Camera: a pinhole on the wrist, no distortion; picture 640 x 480 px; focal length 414.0 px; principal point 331.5 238.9 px. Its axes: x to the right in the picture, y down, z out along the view. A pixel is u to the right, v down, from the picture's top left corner.
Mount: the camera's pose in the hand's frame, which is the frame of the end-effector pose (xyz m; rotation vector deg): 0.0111 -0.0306 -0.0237 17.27 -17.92 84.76
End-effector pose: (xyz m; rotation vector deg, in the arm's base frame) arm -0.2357 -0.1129 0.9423 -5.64 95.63 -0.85
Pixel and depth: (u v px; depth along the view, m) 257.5 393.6 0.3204
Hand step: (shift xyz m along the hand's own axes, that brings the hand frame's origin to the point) -0.1187 -0.1982 0.2507
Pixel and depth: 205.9 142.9 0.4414
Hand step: 0.0952 -0.3306 0.3315
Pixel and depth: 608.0 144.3 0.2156
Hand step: 0.0653 0.0157 0.2304
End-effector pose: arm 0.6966 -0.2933 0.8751 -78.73 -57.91 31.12
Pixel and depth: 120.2 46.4 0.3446
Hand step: 0.1522 -0.3360 0.2256
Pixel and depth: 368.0 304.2 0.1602
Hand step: -0.0165 -0.0774 0.1298
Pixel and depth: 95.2 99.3 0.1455
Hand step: 0.0516 -0.1664 0.0783
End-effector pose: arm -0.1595 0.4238 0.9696 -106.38 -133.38 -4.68
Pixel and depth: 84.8 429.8 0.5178
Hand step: -0.2582 -0.4972 0.3370
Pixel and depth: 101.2 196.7 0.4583
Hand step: 0.0314 -0.4447 0.3008
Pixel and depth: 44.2 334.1 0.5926
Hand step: -0.1643 -0.6276 0.3658
